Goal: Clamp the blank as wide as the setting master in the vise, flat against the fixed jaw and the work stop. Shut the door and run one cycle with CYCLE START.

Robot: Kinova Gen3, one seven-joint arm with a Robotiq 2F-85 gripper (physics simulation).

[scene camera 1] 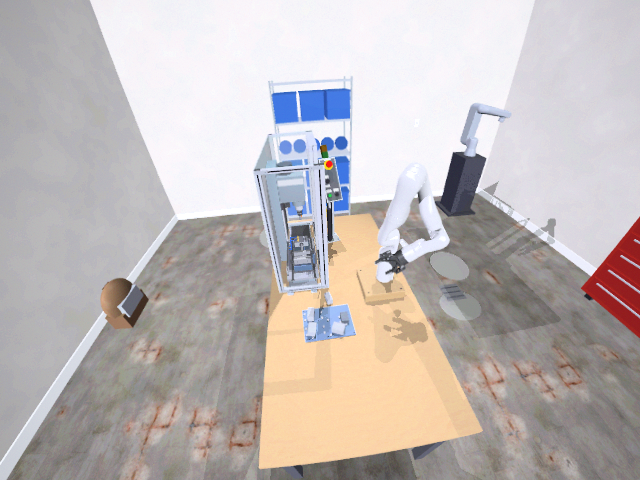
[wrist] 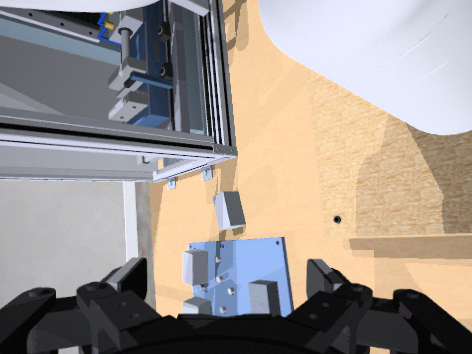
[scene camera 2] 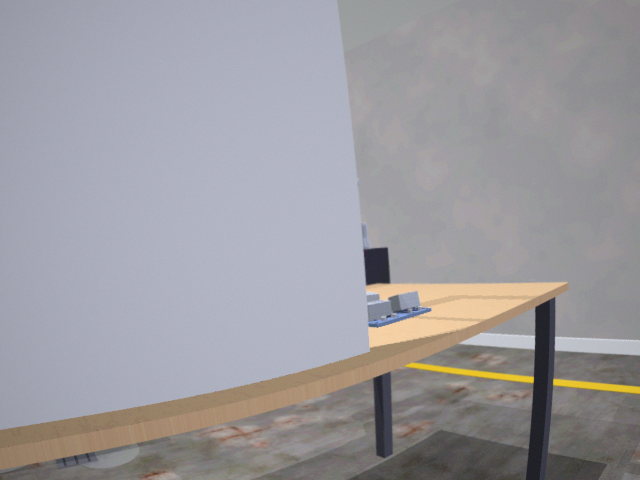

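Pixels of known places: gripper, fingertip midpoint: [scene camera 1: 380, 268] [wrist: 227, 276]; arm's base at its link origin: [scene camera 1: 383, 276] [wrist: 450, 82].
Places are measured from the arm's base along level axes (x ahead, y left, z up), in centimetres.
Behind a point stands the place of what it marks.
My gripper [scene camera 1: 382, 262] @[y 12.9, x 8.2, z 19.8 cm] [wrist: 227, 276] @[y 12.9, x 8.2, z 19.8 cm] is open and empty, high above the table beside the arm's base. A blue tray [wrist: 255, 255] @[y 16.4, x 30.0, z -4.2 cm] [scene camera 2: 393, 320] @[y 19.7, x 49.6, z -4.5 cm] bears several grey blocks and small pins; three blocks [wrist: 195, 266] @[y 18.6, x 43.2, z -1.3 cm] [wrist: 196, 306] @[y 25.6, x 42.8, z -0.6 cm] [wrist: 263, 298] @[y 22.1, x 26.7, z -1.8 cm] show in the wrist view. Another grey block [wrist: 230, 210] @[y 8.8, x 32.9, z -2.2 cm] [scene camera 1: 328, 298] @[y 10.5, x 34.7, z -1.4 cm] stands between tray and enclosure. Which block is the master or the matching blank I cannot tell. The vise [wrist: 128, 75] @[y -17.8, x 45.7, z 9.2 cm] [scene camera 1: 302, 254] @[y -17.8, x 47.4, z 8.7 cm] is inside the enclosure, with a gap between its blocks. The door's position is unclear. A green button [scene camera 1: 329, 195] @[y -42.6, x 26.7, z 35.4 cm] is on the control panel [scene camera 1: 332, 178] @[y -49.2, x 23.7, z 44.2 cm]; its label is unreadable.
The enclosure [scene camera 1: 324, 232] @[y -0.6, x 34.4, z 35.7 cm] [wrist: 100, 141] @[y -0.9, x 33.0, z 18.4 cm] [scene camera 2: 180, 206] @[y -29.5, x 63.3, z 18.3 cm] stands at the table's left; its grey panel hides much of scene camera 2's view. The arm's wooden base board [scene camera 1: 385, 296] @[y 13.1, x 2.7, z -2.0 cm] is at the right. A red emergency button [scene camera 1: 328, 164] @[y -50.6, x 25.8, z 53.2 cm] tops the panel. Shelving [scene camera 1: 351, 124] stands behind.
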